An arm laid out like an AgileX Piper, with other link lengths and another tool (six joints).
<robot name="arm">
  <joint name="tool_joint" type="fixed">
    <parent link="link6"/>
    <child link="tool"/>
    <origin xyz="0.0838 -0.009 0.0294" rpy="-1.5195 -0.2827 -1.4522"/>
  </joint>
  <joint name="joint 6" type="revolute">
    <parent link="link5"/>
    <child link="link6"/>
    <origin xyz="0.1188 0 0.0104" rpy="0 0 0"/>
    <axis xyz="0.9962 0 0.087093"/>
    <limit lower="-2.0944" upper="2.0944"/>
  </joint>
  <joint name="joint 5" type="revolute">
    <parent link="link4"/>
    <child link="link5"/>
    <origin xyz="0 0 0" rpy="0 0 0"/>
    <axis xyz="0 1 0"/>
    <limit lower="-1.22" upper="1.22"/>
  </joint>
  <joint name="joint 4" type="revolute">
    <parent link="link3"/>
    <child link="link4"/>
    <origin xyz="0.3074 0 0.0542" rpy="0 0 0"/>
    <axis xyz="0.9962 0 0.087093"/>
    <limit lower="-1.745" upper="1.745"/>
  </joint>
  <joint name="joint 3" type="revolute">
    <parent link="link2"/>
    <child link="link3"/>
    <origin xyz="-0.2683 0 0.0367" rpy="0 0 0"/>
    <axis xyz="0 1 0"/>
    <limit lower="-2.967" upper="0"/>
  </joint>
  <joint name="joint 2" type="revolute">
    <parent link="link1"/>
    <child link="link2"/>
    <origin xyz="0 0 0" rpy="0 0 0"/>
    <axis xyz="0 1 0"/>
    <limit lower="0" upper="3.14"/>
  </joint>
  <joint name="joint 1" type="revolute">
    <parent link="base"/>
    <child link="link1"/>
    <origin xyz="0 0 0.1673" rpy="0 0 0"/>
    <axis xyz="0 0 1"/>
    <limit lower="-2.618" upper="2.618"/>
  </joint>
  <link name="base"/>
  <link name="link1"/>
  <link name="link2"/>
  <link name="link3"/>
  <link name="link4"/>
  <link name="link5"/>
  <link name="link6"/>
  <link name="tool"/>
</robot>
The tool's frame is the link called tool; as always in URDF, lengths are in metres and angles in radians.
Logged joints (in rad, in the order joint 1, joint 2, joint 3, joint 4, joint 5, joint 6), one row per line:
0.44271 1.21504 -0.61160 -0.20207 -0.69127 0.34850
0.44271 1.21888 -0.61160 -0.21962 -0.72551 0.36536
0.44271 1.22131 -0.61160 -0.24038 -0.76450 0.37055
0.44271 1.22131 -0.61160 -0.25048 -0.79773 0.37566
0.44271 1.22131 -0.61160 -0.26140 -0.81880 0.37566
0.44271 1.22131 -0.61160 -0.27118 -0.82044 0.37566
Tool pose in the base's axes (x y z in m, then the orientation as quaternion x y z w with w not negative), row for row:
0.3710 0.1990 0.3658 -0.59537 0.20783 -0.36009 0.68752
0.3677 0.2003 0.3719 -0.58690 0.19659 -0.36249 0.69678
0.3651 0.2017 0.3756 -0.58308 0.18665 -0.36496 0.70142
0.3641 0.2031 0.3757 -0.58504 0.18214 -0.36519 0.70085
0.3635 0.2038 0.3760 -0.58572 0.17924 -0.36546 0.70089
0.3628 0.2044 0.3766 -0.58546 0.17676 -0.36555 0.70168
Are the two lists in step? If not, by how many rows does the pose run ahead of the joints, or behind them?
The pose runs 2 rows ahead of the joints: the pose in row i belongs to the joints in row i + 2.
